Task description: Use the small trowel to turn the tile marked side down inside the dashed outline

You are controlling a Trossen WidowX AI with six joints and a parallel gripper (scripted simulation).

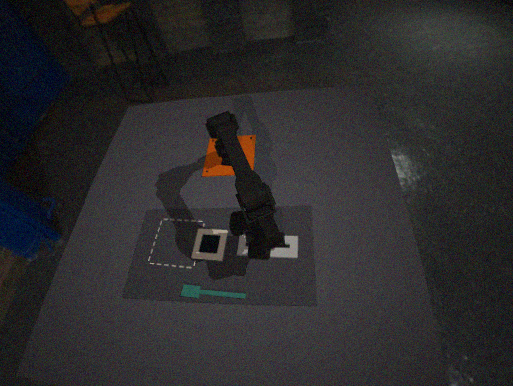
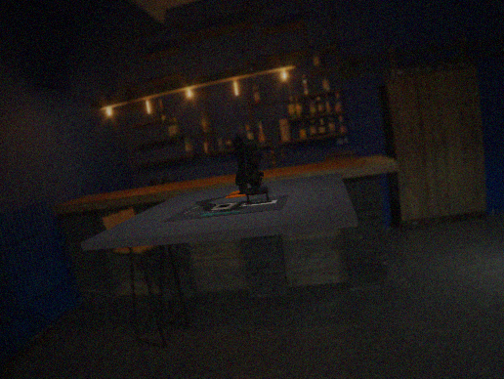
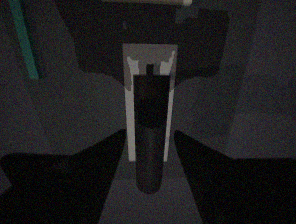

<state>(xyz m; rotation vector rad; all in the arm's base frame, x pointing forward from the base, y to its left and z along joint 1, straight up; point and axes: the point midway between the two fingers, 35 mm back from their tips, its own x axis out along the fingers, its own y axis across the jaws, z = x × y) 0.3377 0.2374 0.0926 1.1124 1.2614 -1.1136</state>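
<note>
Right now my gripper tip is 3 cm above the trowel and 2 cm to the left of it. Also, from my gripper tip: pale tile 20 cm to the right, 6 cm below, 3 cm ahead; dark mat 16 cm to the right, 8 cm below, 5 cm ahead; flat teal trowel-shaped piece 20 cm ahead, 16 cm to the right, 6 cm below.
</note>
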